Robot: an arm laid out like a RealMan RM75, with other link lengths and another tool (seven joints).
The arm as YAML. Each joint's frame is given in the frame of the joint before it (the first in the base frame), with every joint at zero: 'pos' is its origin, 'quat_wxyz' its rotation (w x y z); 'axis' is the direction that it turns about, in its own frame. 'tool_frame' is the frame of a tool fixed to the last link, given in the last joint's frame.
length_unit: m
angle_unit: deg
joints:
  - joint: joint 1
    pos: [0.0, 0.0, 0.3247]
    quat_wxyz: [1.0, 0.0, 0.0, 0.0]
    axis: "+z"
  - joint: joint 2
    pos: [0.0, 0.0, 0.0]
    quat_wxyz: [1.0, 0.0, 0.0, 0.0]
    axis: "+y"
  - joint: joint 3
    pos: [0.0, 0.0, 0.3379]
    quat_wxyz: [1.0, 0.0, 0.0, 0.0]
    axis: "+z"
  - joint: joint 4
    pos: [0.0, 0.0, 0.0]
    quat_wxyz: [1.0, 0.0, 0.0, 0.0]
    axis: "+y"
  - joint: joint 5
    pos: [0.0, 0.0, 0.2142]
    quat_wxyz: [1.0, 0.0, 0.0, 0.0]
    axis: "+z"
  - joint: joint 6
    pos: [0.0, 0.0, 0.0]
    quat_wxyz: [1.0, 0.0, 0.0, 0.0]
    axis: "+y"
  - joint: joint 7
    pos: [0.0, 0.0, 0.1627]
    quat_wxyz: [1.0, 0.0, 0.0, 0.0]
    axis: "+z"
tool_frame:
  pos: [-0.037, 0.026, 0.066]
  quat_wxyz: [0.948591, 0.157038, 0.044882, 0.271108]
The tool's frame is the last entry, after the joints.
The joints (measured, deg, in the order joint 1, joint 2, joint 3, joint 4, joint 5, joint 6, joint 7), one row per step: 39.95, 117.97, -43.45, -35.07, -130.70, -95.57, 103.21; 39.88, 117.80, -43.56, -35.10, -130.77, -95.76, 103.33; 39.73, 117.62, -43.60, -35.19, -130.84, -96.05, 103.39; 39.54, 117.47, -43.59, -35.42, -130.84, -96.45, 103.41; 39.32, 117.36, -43.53, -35.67, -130.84, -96.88, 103.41; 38.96, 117.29, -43.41, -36.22, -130.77, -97.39, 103.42; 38.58, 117.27, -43.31, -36.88, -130.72, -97.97, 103.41; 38.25, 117.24, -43.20, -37.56, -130.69, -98.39, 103.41; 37.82, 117.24, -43.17, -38.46, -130.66, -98.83, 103.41; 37.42, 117.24, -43.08, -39.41, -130.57, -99.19, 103.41; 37.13, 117.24, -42.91, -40.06, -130.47, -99.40, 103.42; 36.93, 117.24, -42.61, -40.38, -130.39, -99.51, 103.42; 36.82, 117.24, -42.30, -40.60, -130.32, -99.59, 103.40
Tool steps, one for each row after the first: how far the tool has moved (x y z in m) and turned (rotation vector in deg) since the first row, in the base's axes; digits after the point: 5 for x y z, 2 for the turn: 0.00128, -0.00047, 0.00110, -0.17, -0.18, -0.08; 0.00290, -0.00130, 0.00266, -0.32, -0.31, -0.15; 0.00408, -0.00222, 0.00462, -0.40, -0.32, -0.15; 0.00518, -0.00340, 0.00648, -0.49, -0.27, -0.16; 0.00639, -0.00455, 0.00905, -0.40, -0.17, -0.14; 0.00738, -0.00608, 0.01148, -0.33, -0.07, -0.04; 0.00841, -0.00679, 0.01389, -0.12, -0.08, 0.08; 0.00980, -0.00779, 0.01643, 0.16, -0.19, 0.28; 0.01086, -0.00807, 0.01925, 0.61, -0.27, 0.49; 0.01159, -0.00790, 0.02148, 1.03, -0.26, 0.56; 0.01216, -0.00752, 0.02316, 1.41, -0.11, 0.44; 0.01230, -0.00691, 0.02460, 1.75, 0.06, 0.36
